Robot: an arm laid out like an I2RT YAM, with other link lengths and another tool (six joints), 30 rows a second.
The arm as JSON. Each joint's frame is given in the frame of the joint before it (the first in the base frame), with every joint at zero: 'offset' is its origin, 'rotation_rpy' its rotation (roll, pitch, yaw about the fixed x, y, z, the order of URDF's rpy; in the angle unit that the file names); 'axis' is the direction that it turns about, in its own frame. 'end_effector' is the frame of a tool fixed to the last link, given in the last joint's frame.
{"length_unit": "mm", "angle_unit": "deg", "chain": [
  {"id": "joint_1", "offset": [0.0, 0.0, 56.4], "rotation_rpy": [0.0, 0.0, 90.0], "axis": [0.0, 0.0, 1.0]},
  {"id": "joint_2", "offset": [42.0, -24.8, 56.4], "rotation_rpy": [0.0, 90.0, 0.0], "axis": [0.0, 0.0, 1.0]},
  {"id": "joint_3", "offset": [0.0, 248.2, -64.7], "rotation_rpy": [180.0, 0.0, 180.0], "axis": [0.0, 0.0, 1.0]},
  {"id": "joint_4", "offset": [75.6, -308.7, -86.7], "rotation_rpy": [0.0, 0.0, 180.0], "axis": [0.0, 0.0, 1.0]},
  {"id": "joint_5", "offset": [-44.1, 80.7, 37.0], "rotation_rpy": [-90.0, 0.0, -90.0], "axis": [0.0, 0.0, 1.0]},
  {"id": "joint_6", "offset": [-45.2, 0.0, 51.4], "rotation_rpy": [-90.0, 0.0, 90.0], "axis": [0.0, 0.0, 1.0]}
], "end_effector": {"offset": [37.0, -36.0, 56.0], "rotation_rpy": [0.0, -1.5, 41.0]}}
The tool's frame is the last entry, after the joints.
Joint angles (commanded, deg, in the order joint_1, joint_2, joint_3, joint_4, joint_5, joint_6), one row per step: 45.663 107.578 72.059 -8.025 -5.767 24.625; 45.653 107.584 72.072 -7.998 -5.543 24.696; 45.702 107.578 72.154 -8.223 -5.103 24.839; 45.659 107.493 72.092 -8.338 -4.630 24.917; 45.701 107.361 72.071 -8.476 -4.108 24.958; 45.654 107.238 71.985 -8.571 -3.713 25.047; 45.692 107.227 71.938 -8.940 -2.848 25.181; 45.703 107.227 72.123 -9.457 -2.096 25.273; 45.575 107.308 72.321 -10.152 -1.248 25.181; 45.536 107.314 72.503 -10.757 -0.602 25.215; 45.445 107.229 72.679 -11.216 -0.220 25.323; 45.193 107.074 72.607 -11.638 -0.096 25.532; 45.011 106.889 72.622 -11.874 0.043 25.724; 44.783 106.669 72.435 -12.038 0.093 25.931; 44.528 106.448 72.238 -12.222 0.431 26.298; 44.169 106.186 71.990 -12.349 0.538 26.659
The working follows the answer.
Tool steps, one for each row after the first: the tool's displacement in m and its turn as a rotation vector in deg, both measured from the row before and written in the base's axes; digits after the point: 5 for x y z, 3 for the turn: 0.00056 -0.00006 -0.00002 -0.053 -0.093 -0.221; 0.00029 -0.00008 -0.00002 -0.247 -0.038 -0.368; 0.00077 -0.00086 -0.00023 -0.260 -0.125 -0.439; 0.00032 -0.00039 0.00036 -0.253 -0.216 -0.363; 0.00063 -0.00087 0.00003 -0.192 -0.105 -0.394; 0.00044 -0.00114 -0.00145 -0.648 -0.073 -0.677; 0.00090 -0.00076 -0.00012 -0.562 -0.095 -0.591; 0.00173 -0.00200 -0.00121 -0.875 -0.072 -0.664; 0.00088 -0.00120 -0.00031 -0.612 -0.010 -0.517; 0.00108 -0.00096 0.00091 -0.280 -0.002 -0.435; 0.00112 -0.00225 0.00003 -0.202 0.279 -0.488; 0.00125 -0.00128 0.00123 -0.002 0.049 -0.417; 0.00092 -0.00195 0.00029 -0.016 0.168 -0.412; 0.00155 -0.00231 0.00010 -0.105 0.119 -0.754; 0.00183 -0.00273 0.00032 0.045 0.198 -0.694
Tool pose at each row, in the base's axes (x y z in m, rotation vector in deg; rounded; the steps above come from the unrounded poses): 0.29238 0.42165 0.09217 -125.396 -91.618 -62.073; 0.29294 0.42159 0.09215 -125.640 -91.498 -62.222; 0.29323 0.42151 0.09213 -126.169 -91.392 -62.232; 0.29400 0.42064 0.09190 -126.762 -91.264 -62.364; 0.29432 0.42026 0.09226 -127.255 -91.236 -62.596; 0.29496 0.41939 0.09229 -127.763 -91.079 -62.728; 0.29540 0.41825 0.09084 -128.861 -91.047 -62.637; 0.29630 0.41749 0.09072 -129.811 -91.024 -62.596; 0.29802 0.41549 0.08950 -131.042 -91.200 -62.367; 0.29890 0.41429 0.08920 -131.966 -91.253 -62.161; 0.29998 0.41333 0.09011 -132.597 -91.081 -62.105; 0.30110 0.41108 0.09014 -133.283 -90.683 -61.729; 0.30235 0.40980 0.09137 -133.726 -90.253 -61.751; 0.30327 0.40785 0.09166 -134.193 -89.798 -61.604; 0.30482 0.40554 0.09176 -135.058 -89.094 -61.546; 0.30665 0.40281 0.09209 -135.776 -88.282 -61.445

